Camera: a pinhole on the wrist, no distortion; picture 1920 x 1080 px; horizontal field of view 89.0 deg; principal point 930.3 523.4 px. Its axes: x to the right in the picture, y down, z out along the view. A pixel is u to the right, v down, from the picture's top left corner.
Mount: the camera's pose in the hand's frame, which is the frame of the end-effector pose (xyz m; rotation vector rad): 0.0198 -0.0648 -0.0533 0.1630 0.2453 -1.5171
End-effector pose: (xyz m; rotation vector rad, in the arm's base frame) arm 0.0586 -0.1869 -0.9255 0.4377 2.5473 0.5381
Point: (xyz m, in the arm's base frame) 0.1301 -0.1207 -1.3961
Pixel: 832.7 739.0
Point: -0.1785 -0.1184 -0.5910
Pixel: behind the camera
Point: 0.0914 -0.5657 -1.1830
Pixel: outside the picture
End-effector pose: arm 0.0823 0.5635 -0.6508 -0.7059 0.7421 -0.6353
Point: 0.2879 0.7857 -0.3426
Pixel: 600.3 65.4
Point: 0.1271 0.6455 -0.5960
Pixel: outside the picture
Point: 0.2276 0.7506 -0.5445
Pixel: 63.2 33.9
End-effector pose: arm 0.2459 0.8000 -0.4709 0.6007 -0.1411 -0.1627
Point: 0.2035 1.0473 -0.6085
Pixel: behind the camera
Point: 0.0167 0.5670 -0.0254
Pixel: 451.9 185.6
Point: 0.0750 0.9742 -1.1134
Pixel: behind the camera
